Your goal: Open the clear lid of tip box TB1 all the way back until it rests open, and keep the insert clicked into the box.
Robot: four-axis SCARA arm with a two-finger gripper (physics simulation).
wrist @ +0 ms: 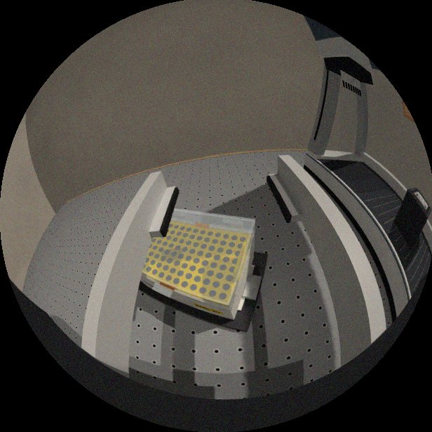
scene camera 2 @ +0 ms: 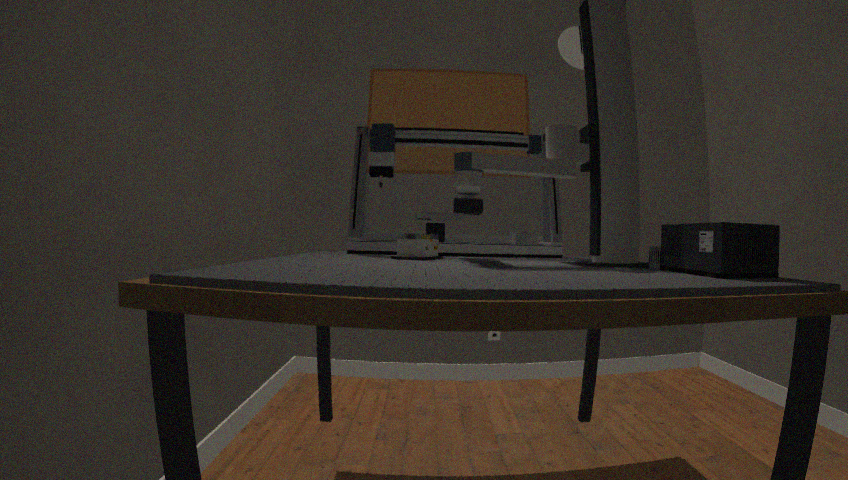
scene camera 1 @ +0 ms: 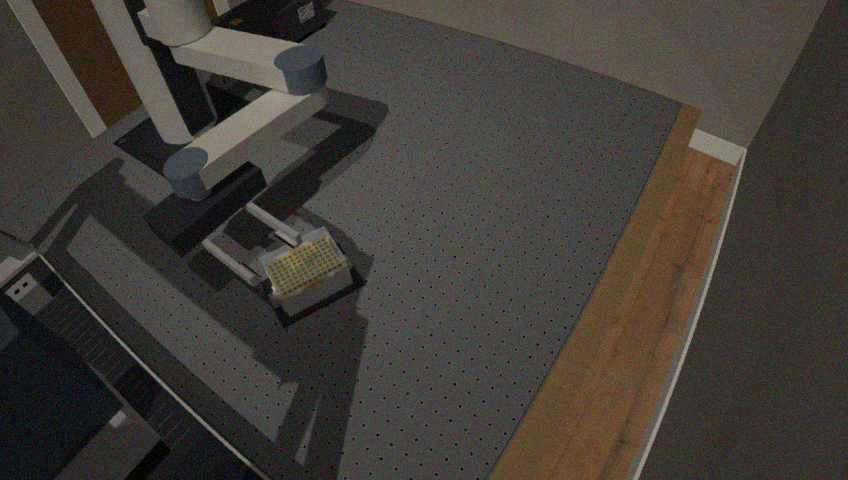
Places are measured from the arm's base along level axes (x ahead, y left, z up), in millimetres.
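Pixels of known places: gripper, fingertip midpoint: point(scene camera 2: 416, 215) point(scene camera 1: 277, 260); arm's base, origin of the base link: point(scene camera 1: 191, 130).
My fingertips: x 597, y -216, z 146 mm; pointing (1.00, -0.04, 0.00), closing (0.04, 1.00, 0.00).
Note:
Ahead of a thing's pixels: the offset from my fingertips to its middle. "*": to the spot under its first point. Level surfaces: height alone.
Tip box TB1 {dx -10, dy +45, dz -94 mm} point(scene camera 1: 321, 291) point(scene camera 2: 414, 248) point(wrist: 227, 311) stands upright in a black holder {* dx +60, dy +86, dz -125 mm} point(scene camera 1: 357, 284) point(wrist: 259, 282). Its yellow insert {dx -10, dy +45, dz -68 mm} point(scene camera 1: 304, 265) point(wrist: 195, 260) looks level and seated, with its holes seen pale through clear plastic. The clear lid point(wrist: 215, 219) lies down over the insert, shut or nearly so; any small gap at its edge is too fine to tell. My gripper point(scene camera 1: 275, 259) point(wrist: 220, 172) is shut to its narrow stand, with a gap between the fingertips and nothing held. The fingertips are beside the box's rear side, one overlapping the box's back left corner in the wrist view.
A perforated grey board {dz -133 mm} point(scene camera 1: 476, 237) point(scene camera 2: 357, 279) covers the table. A gantry frame point(scene camera 2: 458, 132) point(wrist: 327, 107) stands beside the work area, with a dark block point(wrist: 412, 215) near it. A black case {* dx -632, dy +609, dz -41 mm} point(scene camera 1: 282, 20) point(scene camera 2: 690, 249) stands by the arm's column point(scene camera 2: 615, 208).

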